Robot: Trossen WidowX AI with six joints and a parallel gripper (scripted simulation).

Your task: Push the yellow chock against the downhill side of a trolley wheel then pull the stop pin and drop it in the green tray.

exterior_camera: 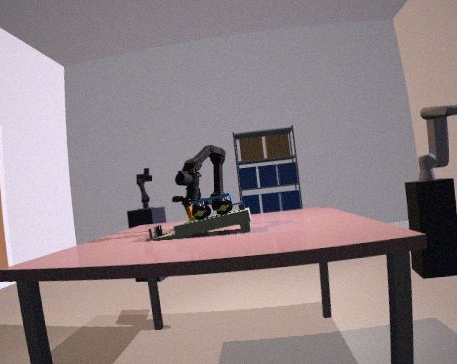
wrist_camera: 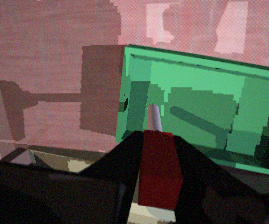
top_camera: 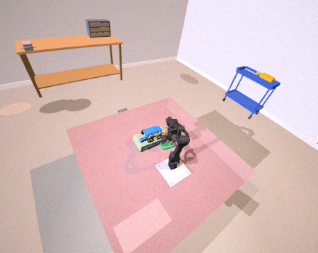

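Right now the yellow chock is 7 cm ahead of my gripper tip, 5 cm to the left of it and 2 cm above it. Round my gripper tip: stop pin (right at my gripper tip); then pale green ramp (15 cm to the left, 10 cm ahead, 2 cm below); then blue-topped trolley (15 cm to the left, 10 cm ahead, 5 cm above).
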